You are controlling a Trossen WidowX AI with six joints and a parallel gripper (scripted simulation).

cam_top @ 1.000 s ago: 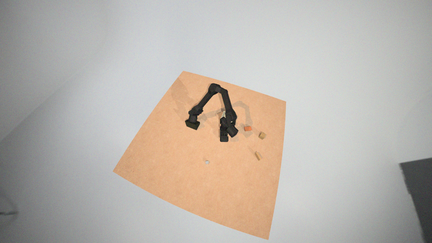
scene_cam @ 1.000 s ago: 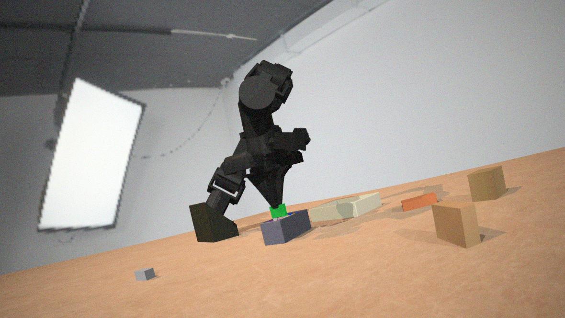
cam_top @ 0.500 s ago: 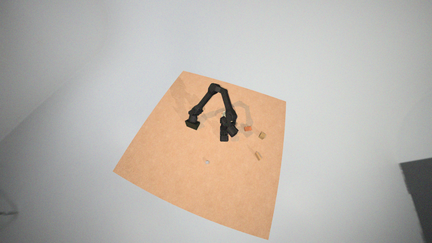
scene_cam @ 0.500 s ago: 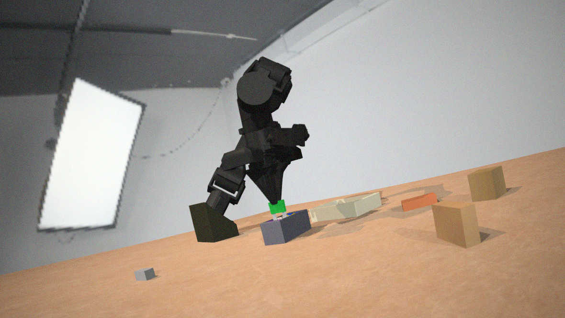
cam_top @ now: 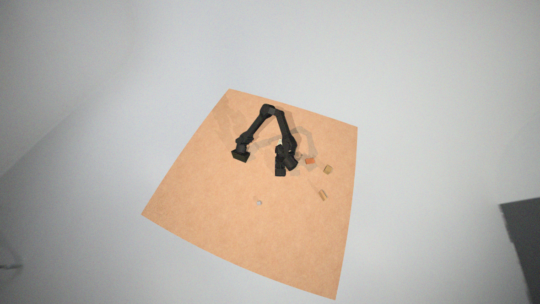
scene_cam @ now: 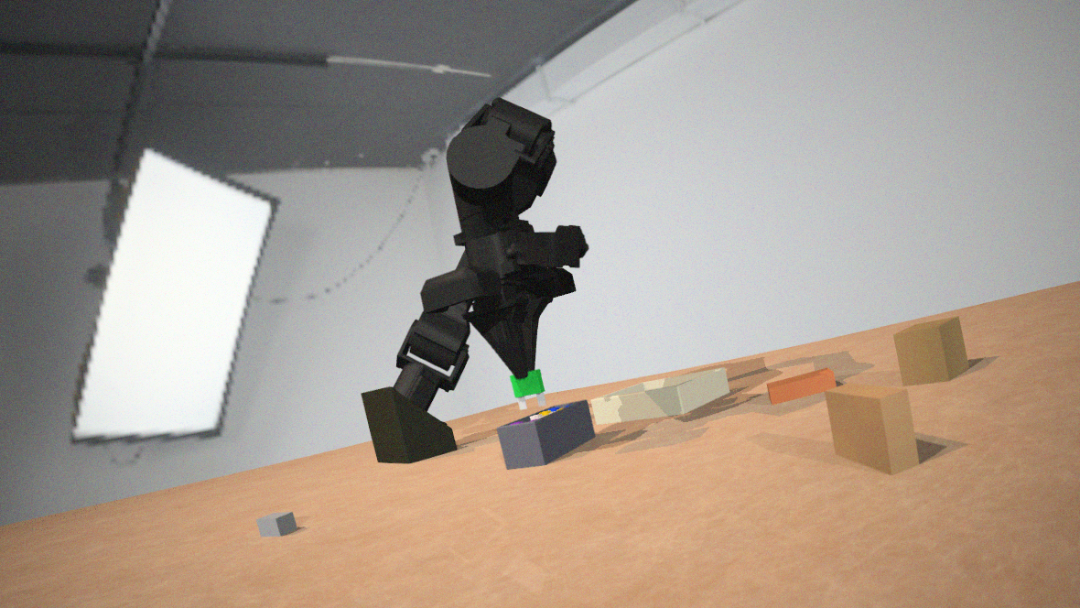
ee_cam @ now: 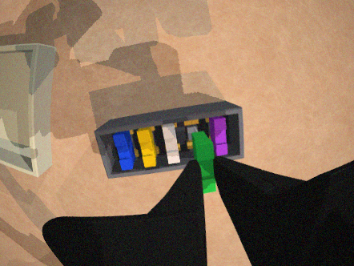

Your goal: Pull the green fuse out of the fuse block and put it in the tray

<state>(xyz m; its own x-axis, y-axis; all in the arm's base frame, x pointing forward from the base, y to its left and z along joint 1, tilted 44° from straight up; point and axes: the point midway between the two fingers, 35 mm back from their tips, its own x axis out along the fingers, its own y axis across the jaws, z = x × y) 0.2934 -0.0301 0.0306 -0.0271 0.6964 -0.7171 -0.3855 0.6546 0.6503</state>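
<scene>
Now: gripper tip 200 mm to the right of the cream tray, 80 mm above it and 20 mm past it. From my gripper tip the other things lie so: green fuse 10 mm below; orange flat block 190 mm ahead, 170 mm to the left, 70 mm below; small grey cube 260 mm to the right, 70 mm below, 30 mm behind.
</scene>
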